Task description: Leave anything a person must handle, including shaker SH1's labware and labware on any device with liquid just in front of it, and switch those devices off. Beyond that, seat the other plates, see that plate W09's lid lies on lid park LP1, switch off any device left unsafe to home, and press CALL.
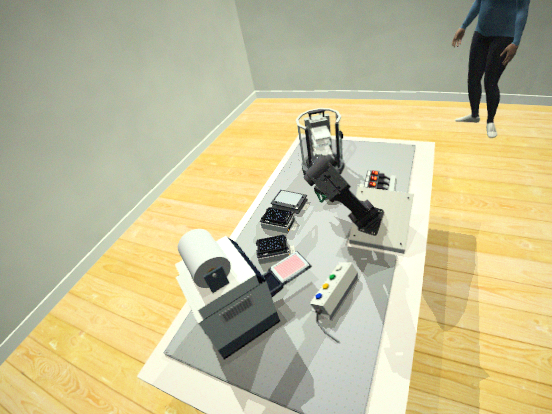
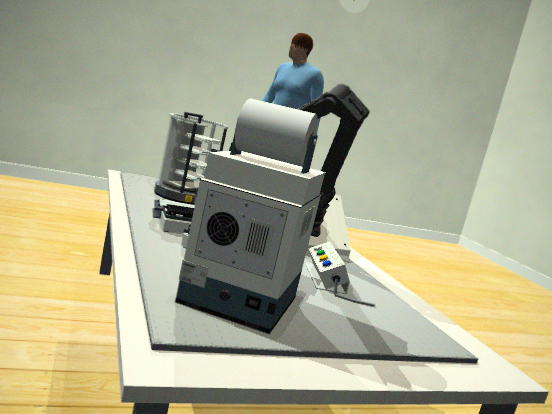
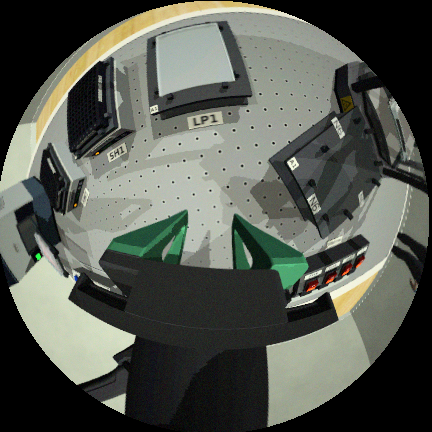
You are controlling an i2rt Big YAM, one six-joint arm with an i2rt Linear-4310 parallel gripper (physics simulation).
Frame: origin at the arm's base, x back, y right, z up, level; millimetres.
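Seen in the pictures: gripper, fingertip midpoint: [image 1: 323,199] [image 3: 209,217]; arm's base, link origin: [image 1: 371,220].
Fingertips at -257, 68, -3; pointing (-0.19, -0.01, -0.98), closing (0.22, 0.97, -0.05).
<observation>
Offsets run from my fingertips to a thing's top centre, as dx, dy, dz. "pt": to the spot under its first point.
My gripper [image 3: 209,217] [image 1: 320,195] is partly open and empty, above the board between lid park LP1 and nest N6. A clear lid @(-202, -2, -37) [image 3: 195,60] [image 1: 289,198] lies on lid park LP1 @(-202, -2, -34) [image 3: 239,60]; its plate name is not legible. Shaker SH1 @(pt -137, -105, -55) [image 3: 125,117] carries a black plate @(-183, -160, -11) [image 3: 91,112] [image 1: 277,217] and shows an orange light. A second device @(pt -68, -273, -54) [image 3: 75,187] carries another black plate @(-113, -335, -11) [image 3: 52,172] [image 1: 272,245], also with an orange light. A pink plate @(+46, -447, +46) [image 1: 291,267] lies on the large sealer's tray. Nest N6 @(-38, +179, -4) [image 3: 345,160] holds no plate. Red switches @(pt +171, +220, -27) [image 3: 330,277] [image 1: 374,179] look lit.
The large sealer @(-77, -677, +376) [image 1: 237,310] [image 2: 245,225] stands at the near end. The button box @(+222, -426, +4) [image 1: 337,290] [image 2: 334,258] has white, green, yellow and blue buttons. A round plate carousel @(-154, +355, +268) [image 1: 308,142] [image 2: 172,192] stands at the far end. A person [image 1: 495,55] [image 2: 297,82] stands beyond the table.
</observation>
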